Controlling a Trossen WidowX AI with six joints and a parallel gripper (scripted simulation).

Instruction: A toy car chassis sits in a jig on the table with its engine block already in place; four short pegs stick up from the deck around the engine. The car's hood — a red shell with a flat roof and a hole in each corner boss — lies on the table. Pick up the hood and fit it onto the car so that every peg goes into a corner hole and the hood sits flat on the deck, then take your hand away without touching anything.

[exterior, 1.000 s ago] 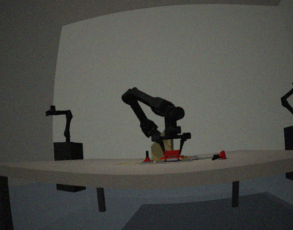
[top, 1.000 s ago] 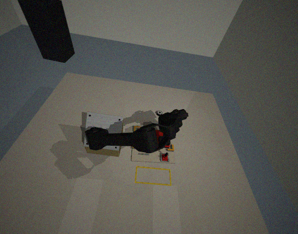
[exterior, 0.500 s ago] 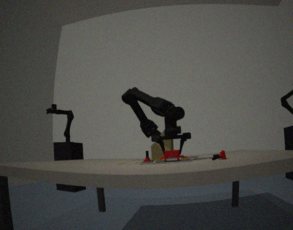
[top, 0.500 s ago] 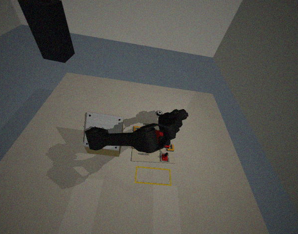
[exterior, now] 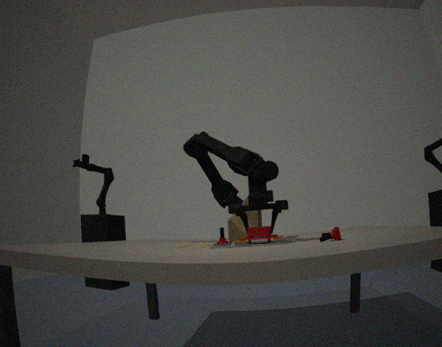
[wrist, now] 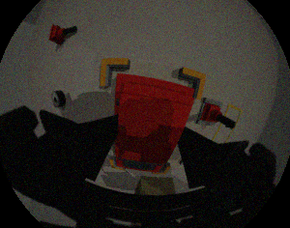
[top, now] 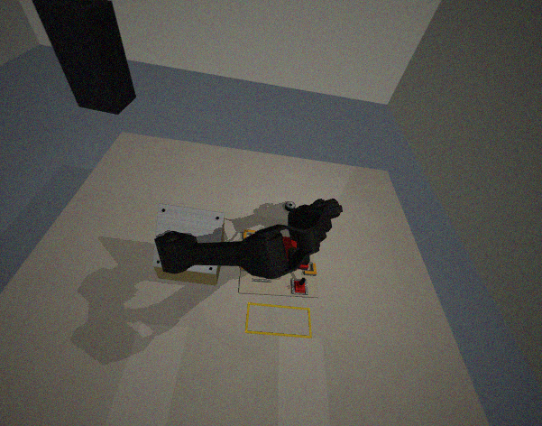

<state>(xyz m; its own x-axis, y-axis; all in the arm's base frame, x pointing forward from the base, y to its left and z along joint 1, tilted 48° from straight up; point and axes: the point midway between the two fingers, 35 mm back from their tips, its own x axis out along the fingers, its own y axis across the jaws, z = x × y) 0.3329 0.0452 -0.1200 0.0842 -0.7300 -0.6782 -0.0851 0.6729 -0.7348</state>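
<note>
The red hood lies 1 cm behind my gripper tip and 1 cm above it. The rest, counted from my gripper tip: grey wheel: 2 cm behind, 22 cm to the left, 2 cm below.
</note>
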